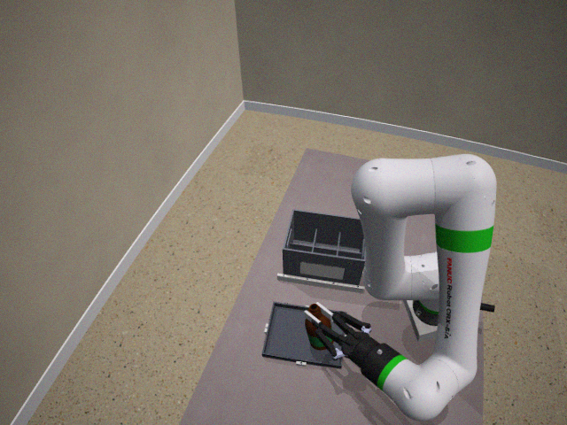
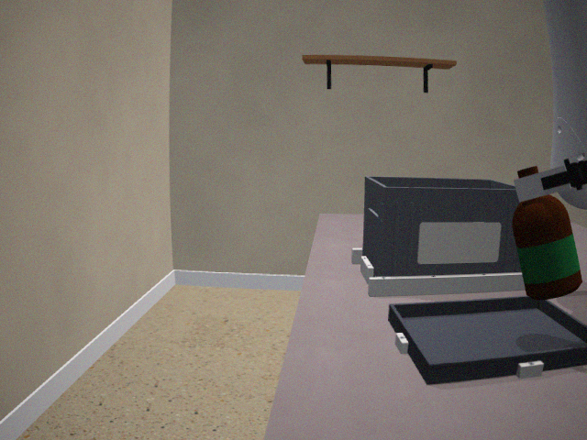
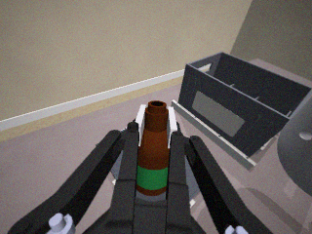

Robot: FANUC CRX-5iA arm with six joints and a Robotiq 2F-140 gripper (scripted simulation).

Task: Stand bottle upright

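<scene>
My hand is 6 cm above the bottle. From my hand the other things lie so: tray: 20 cm below, 4 cm ahead, 2 cm to the right; then crate: 32 cm to the right, 13 cm below, 8 cm ahead.
</scene>
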